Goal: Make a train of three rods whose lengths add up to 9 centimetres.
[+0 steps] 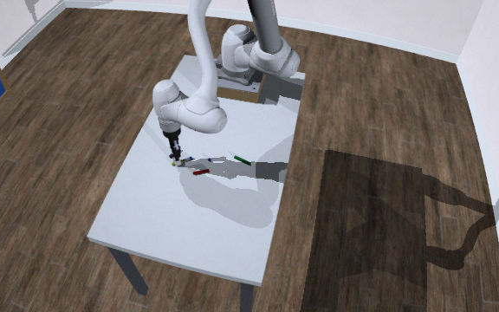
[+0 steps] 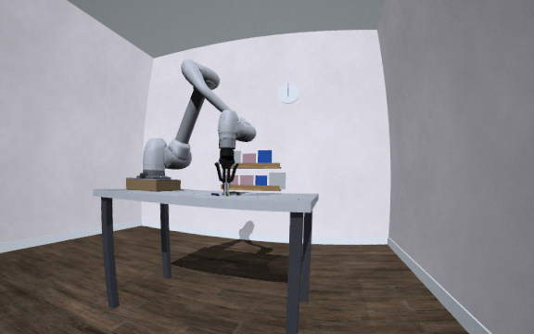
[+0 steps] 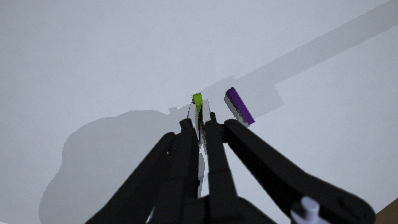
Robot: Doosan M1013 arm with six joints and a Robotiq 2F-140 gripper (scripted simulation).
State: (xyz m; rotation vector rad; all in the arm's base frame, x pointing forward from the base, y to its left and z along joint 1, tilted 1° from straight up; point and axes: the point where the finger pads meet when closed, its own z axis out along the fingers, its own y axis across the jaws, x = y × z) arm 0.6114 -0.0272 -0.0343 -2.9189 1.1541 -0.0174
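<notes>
Now: hand 30 mm above the lime rod. The rest, counted from my hand: purple rod (40 mm behind, 40 mm to the right, 30 mm below); then red rod (120 mm to the left, 30 mm below); then grey rod (30 mm behind, 30 mm to the left, 30 mm below).
</notes>
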